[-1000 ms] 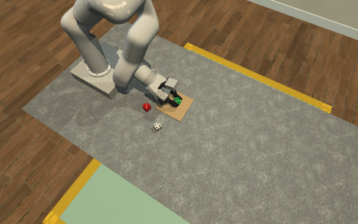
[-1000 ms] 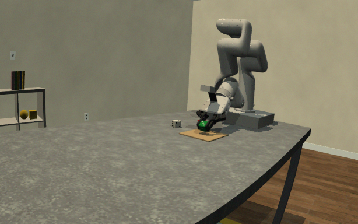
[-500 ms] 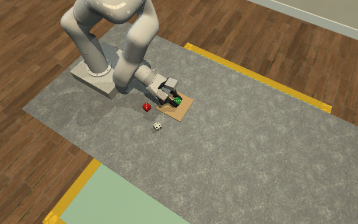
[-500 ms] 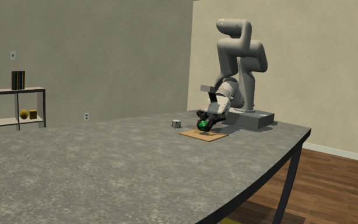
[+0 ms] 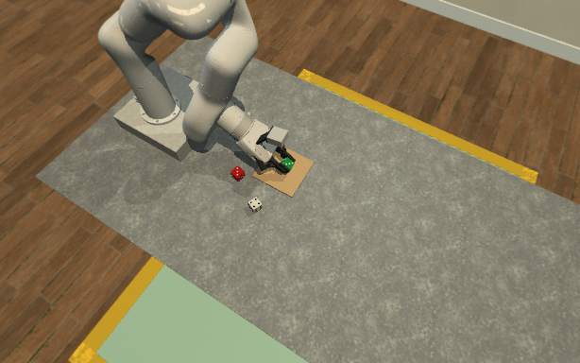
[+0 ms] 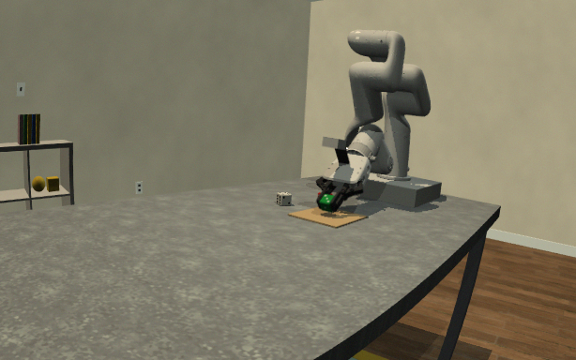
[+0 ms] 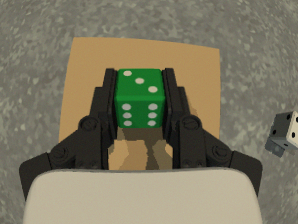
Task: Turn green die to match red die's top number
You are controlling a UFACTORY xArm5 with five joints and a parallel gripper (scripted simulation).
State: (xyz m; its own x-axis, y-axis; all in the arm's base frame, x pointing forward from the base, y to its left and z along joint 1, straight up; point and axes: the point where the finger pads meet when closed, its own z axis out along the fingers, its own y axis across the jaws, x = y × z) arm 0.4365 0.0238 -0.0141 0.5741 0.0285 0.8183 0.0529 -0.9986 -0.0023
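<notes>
Right now the tan mat is 4 cm below my hand. From my hand the other things lie so: red die: 11 cm behind, 9 cm to the right, 3 cm below; then green die: 1 cm below; then white die: 2 cm behind, 15 cm to the right, 3 cm below.
</notes>
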